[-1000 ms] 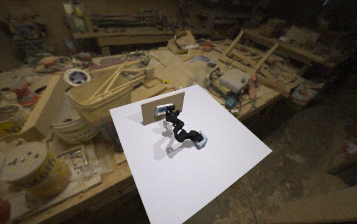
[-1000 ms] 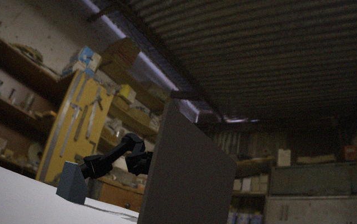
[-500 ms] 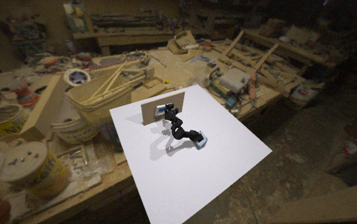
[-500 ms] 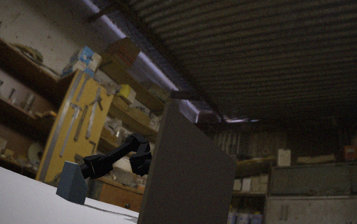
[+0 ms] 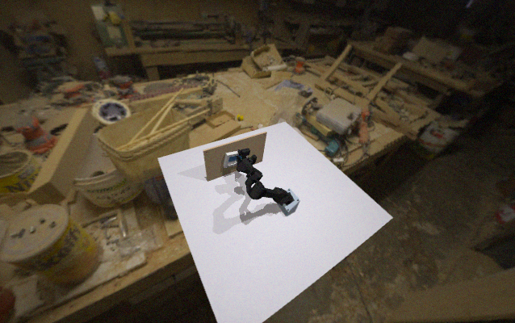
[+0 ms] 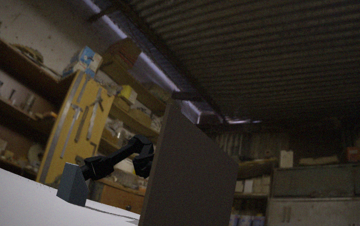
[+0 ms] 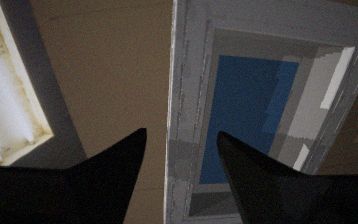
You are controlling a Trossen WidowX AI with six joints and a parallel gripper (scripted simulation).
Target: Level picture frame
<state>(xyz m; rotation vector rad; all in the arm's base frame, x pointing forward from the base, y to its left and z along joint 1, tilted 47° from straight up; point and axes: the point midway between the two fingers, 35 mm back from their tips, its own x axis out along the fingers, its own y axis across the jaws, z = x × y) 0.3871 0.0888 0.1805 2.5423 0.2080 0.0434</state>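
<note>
My gripper tip is now 5 cm above the picture frame, 1 cm to the right of it and 1 cm short of it. From my gripper tip the other things lie so: board: 6 cm below, 2 cm ahead, 1 cm to the right.
</note>
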